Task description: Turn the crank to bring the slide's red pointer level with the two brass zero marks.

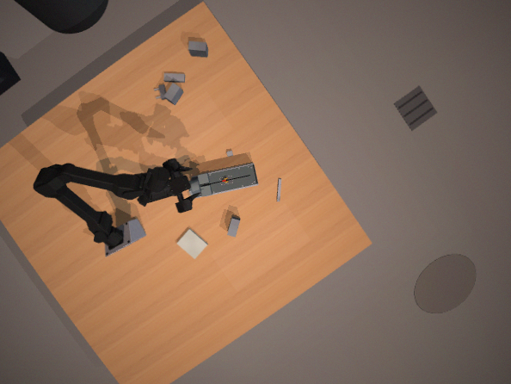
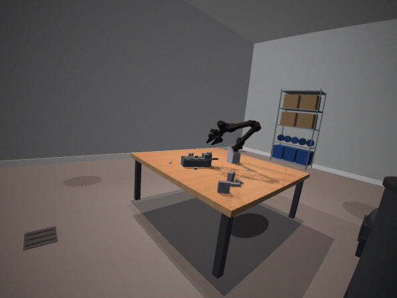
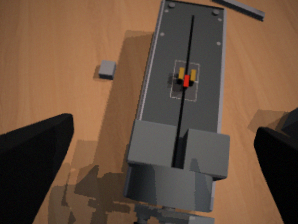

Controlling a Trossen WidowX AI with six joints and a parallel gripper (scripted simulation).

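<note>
Right now my gripper tip is 80 mm past the dark crank handle, 30 mm to the right of it and 140 mm above it. The rest, counted from my gripper tip: red pointer: 80 mm ahead, 40 mm to the right, 120 mm below; white square plate: 170 mm behind, 210 mm to the right, 190 mm below; small grey cube: 160 mm ahead, 50 mm to the left, 200 mm below.
</note>
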